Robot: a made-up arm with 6 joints. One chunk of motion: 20 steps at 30 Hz.
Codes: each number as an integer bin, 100 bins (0 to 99) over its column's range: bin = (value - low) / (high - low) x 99, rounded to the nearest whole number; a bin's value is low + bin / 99 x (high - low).
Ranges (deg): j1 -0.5..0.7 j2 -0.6..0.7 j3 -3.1..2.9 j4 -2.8..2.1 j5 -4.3..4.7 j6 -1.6..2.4
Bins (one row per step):
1: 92 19 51 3 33 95
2: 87 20 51 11 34 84
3: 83 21 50 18 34 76
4: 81 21 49 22 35 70
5: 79 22 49 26 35 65
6: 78 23 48 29 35 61
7: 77 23 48 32 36 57
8: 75 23 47 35 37 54
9: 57 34 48 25 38 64
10: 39 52 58 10 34 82
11: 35 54 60 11 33 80
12: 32 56 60 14 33 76
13: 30 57 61 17 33 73
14: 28 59 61 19 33 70
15: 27 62 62 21 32 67
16: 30 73 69 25 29 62
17: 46 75 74 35 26 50
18: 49 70 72 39 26 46
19: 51 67 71 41 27 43
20: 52 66 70 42 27 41
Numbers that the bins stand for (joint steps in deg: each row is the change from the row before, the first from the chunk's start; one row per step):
1: 0.615 -0.351 -0.009 -2.652 -1.300 2.238
2: 0.555 -0.337 -0.009 -2.256 -1.209 1.794
3: 0.506 -0.324 -0.070 -1.909 -1.209 1.471
4: 0.482 -0.324 -0.130 -1.711 -1.118 1.228
5: 0.458 -0.311 -0.130 -1.513 -1.118 1.026
6: 0.445 -0.298 -0.191 -1.365 -1.118 0.865
7: 0.433 -0.298 -0.191 -1.216 -1.027 0.703
8: 0.409 -0.298 -0.252 -1.068 -0.936 0.582
9: 0.191 -0.154 -0.191 -1.563 -0.845 0.986
10: -0.027 0.083 0.415 -2.305 -1.209 1.713
11: -0.076 0.109 0.536 -2.256 -1.300 1.632
12: -0.112 0.135 0.536 -2.107 -1.300 1.471
13: -0.136 0.148 0.597 -1.959 -1.300 1.349
14: -0.161 0.175 0.597 -1.860 -1.300 1.228
15: -0.173 0.214 0.658 -1.761 -1.391 1.107
16: -0.136 0.359 1.082 -1.563 -1.664 0.905
17: 0.058 0.385 1.385 -1.068 -1.936 0.420
18: 0.094 0.319 1.264 -0.870 -1.936 0.259
19: 0.118 0.280 1.203 -0.771 -1.845 0.137
20: 0.130 0.267 1.142 -0.721 -1.845 0.057

